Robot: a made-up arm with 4 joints.
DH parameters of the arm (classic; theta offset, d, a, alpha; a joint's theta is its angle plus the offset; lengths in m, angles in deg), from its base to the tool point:
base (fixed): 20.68 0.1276 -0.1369 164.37
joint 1: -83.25 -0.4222 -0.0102 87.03
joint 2: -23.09 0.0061 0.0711 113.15
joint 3: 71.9 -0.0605 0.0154 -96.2
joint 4: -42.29 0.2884 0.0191 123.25
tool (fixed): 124.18 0.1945 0 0
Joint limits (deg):
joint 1: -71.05..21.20
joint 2: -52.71..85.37
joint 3: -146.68..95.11
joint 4: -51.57..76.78
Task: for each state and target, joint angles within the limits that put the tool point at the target. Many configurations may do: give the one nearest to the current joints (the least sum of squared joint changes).
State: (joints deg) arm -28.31 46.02 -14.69 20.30
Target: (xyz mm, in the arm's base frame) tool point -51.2 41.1 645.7
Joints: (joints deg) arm -33.65 64.55 3.31 -17.25
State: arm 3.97 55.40 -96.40 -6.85
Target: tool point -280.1 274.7 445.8
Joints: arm 17.23 56.54 -130.50 4.44
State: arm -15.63 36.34 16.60 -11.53
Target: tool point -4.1 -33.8 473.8
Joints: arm -5.76 26.96 21.78 -44.70
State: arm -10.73 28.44 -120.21 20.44
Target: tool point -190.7 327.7 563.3
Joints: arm 16.72 22.59 -139.66 38.10
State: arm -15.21 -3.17 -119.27 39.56
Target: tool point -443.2 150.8 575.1
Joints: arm -48.91 17.78 -112.74 76.78
